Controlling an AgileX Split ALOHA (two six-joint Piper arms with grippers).
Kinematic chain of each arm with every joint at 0, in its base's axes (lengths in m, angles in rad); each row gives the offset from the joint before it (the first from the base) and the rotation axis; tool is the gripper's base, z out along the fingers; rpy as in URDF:
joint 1: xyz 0 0 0.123 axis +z
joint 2: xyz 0 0 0 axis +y
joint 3: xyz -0.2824 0 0.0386 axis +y
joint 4: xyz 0.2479 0 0.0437 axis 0.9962 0 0.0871
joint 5: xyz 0 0 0 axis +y
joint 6: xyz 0.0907 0 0.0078 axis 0.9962 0 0.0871
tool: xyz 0 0 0 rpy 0 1.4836 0
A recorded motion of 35 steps. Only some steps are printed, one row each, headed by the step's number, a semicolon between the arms.
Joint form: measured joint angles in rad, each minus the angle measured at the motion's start. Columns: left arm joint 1, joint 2, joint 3, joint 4, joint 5, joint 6; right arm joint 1, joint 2, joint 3, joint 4, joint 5, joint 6.
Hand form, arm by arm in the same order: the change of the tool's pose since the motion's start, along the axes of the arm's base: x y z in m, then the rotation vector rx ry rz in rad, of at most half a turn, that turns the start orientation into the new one. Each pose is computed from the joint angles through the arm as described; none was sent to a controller.
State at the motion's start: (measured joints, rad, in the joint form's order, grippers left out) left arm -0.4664 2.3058 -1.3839 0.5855 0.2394 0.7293; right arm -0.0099 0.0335 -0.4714 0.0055 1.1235 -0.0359
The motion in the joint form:
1: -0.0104 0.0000 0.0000 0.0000 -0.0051 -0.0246; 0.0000 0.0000 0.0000 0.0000 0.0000 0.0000
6: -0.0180 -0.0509 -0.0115 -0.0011 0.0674 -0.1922; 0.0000 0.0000 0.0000 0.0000 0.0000 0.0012
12: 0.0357 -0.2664 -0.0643 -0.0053 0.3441 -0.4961; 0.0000 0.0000 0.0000 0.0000 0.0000 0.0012
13: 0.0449 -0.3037 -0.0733 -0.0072 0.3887 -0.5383; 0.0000 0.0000 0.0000 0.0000 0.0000 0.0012
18: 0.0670 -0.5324 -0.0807 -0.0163 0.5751 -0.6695; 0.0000 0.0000 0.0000 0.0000 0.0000 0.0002
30: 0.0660 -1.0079 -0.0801 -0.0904 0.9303 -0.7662; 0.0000 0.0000 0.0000 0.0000 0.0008 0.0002
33: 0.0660 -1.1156 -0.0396 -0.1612 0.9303 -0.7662; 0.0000 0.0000 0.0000 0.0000 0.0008 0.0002
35: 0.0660 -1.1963 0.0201 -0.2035 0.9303 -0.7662; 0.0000 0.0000 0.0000 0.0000 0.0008 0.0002
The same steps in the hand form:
1: -0.0018 -0.0046 0.0002 -0.0164 0.0000 0.0087; 0.0000 0.0000 0.0000 0.0000 0.0000 0.0000
6: -0.0013 -0.0048 0.0233 -0.0794 0.0018 0.1718; 0.0000 0.0000 0.0000 0.0010 0.0000 -0.0007
12: 0.0037 0.0330 0.1243 -0.1950 -0.0726 0.5982; 0.0000 0.0000 0.0000 0.0010 0.0000 -0.0007
13: 0.0019 0.0402 0.1417 -0.2172 -0.0881 0.6630; 0.0000 0.0000 0.0000 0.0010 0.0000 -0.0007
18: -0.0304 0.0712 0.2321 -0.3302 -0.1784 0.8783; 0.0000 0.0000 0.0000 0.0002 0.0000 -0.0001
30: -0.1593 0.1298 0.3690 -0.5661 -0.2655 1.1213; 0.0000 0.0000 -0.0001 0.0002 0.0008 -0.0001
33: -0.1903 0.1372 0.3802 -0.6664 -0.2410 1.1084; 0.0000 0.0000 -0.0001 0.0002 0.0008 -0.0001
35: -0.2122 0.1429 0.3784 -0.7093 -0.2149 1.1022; 0.0000 0.0000 -0.0001 0.0002 0.0008 -0.0001

